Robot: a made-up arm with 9 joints.
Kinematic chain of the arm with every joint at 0, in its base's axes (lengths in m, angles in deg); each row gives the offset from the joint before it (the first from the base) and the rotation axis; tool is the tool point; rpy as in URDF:
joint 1: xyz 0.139 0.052 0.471 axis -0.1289 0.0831 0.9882
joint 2: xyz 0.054 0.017 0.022 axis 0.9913 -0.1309 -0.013
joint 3: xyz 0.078 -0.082 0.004 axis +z
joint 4: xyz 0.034 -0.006 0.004 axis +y
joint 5: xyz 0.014 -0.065 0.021 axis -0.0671 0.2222 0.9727
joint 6: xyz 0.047 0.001 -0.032 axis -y
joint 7: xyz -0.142 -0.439 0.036 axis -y
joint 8: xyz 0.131 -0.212 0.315 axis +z
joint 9: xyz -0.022 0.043 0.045 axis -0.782 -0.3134 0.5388
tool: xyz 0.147 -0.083 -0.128 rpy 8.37 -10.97 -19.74
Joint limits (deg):
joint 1: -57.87..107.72
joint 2: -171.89..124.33
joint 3: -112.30..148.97
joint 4: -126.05..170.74
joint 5: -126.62..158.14
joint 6: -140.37..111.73
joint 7: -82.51..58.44
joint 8: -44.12..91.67
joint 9: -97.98..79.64
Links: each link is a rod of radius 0.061 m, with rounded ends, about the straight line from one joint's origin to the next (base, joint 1, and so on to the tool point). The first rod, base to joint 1, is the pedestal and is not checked.
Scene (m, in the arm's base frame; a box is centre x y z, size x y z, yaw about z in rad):
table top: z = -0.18
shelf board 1: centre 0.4 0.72 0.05 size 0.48 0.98 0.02 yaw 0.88
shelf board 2: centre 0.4 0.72 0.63 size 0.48 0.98 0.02 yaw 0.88
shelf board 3: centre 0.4 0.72 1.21 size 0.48 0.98 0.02 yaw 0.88
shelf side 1: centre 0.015 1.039 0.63 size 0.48 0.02 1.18 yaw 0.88
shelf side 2: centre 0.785 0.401 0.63 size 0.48 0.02 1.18 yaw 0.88
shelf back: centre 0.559 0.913 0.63 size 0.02 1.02 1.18 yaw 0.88
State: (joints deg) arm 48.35 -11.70 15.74 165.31 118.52 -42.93 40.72 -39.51 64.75
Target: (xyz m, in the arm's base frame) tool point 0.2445 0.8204 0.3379
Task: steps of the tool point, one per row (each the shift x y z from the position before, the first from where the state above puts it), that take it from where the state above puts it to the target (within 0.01 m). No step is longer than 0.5 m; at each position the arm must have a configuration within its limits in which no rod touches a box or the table.
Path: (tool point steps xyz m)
1: 0.0098 0.4580 0.0022
2: 0.2716 0.3702 0.0504
3: 0.4334 0.1474 0.0980

